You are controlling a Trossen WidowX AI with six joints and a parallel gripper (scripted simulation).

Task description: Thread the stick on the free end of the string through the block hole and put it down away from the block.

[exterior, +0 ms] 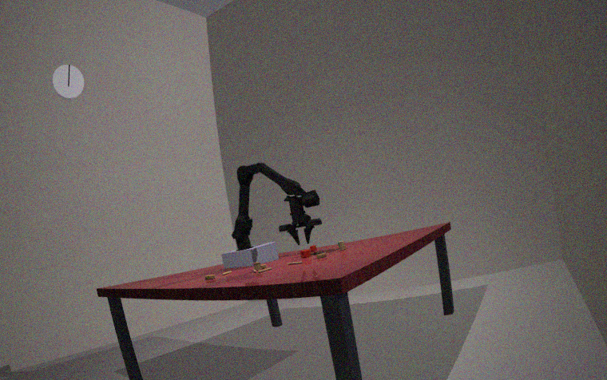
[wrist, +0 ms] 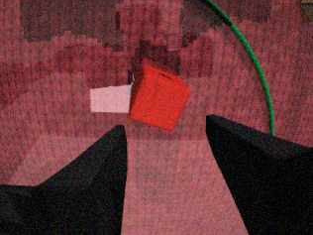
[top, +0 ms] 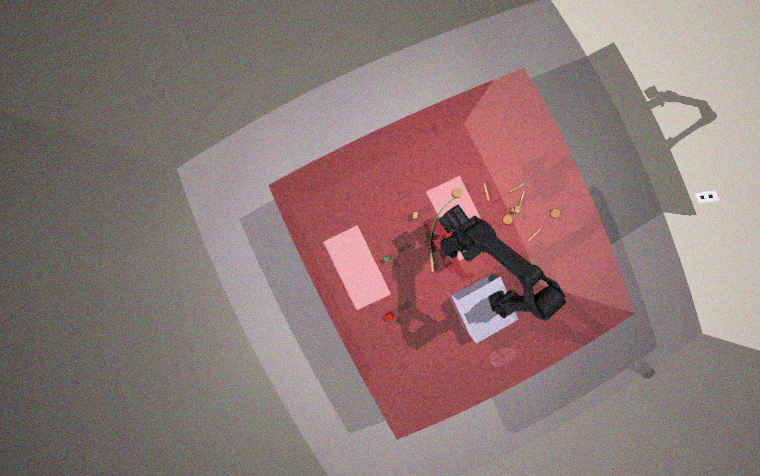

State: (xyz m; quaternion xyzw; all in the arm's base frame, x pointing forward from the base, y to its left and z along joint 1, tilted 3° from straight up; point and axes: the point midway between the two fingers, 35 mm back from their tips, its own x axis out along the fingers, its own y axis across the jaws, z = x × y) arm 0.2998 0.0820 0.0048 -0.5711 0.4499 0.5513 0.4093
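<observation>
Now: the thin wooden stick 6 cm behind my gripper tip, 10 cm to the left of it and 6 cm below it. From my gripper tip the other things lie so: tan cube (13 cm ahead, 11 cm to the left, 4 cm below); then small red piece (23 cm behind, 35 cm to the left, 5 cm below); then round wooden button (16 cm ahead, 9 cm to the right, 5 cm below).
</observation>
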